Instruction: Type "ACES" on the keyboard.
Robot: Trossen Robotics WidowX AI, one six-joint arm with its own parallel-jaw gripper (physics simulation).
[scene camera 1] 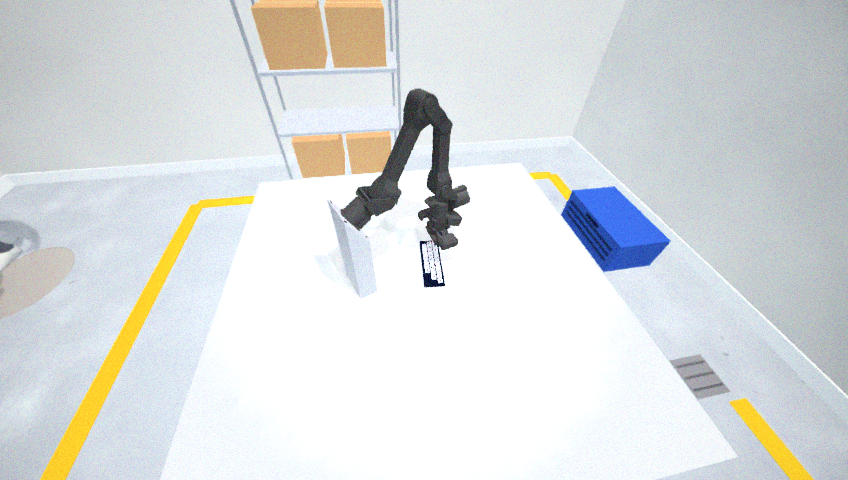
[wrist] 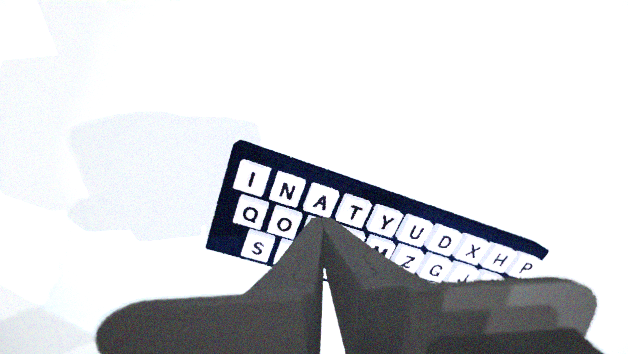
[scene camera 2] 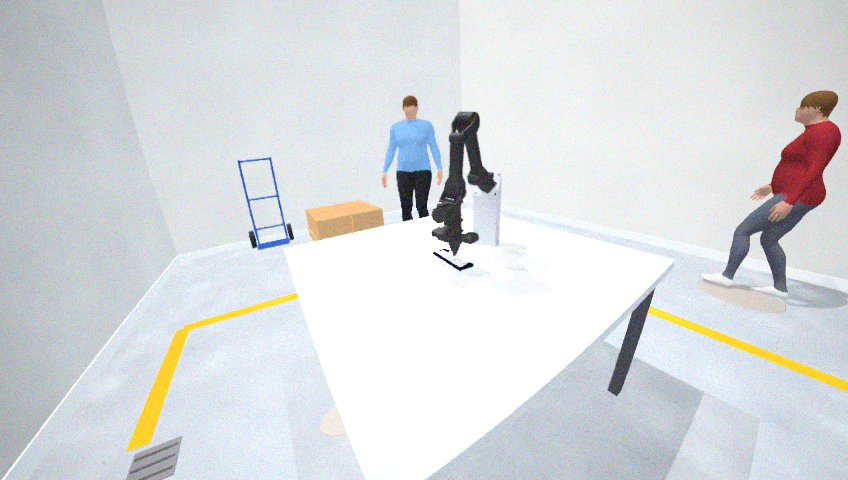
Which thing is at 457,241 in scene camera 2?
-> My gripper.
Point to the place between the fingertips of my gripper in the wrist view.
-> At 320,226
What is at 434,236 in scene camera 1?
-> My gripper.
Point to a key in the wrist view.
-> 320,200
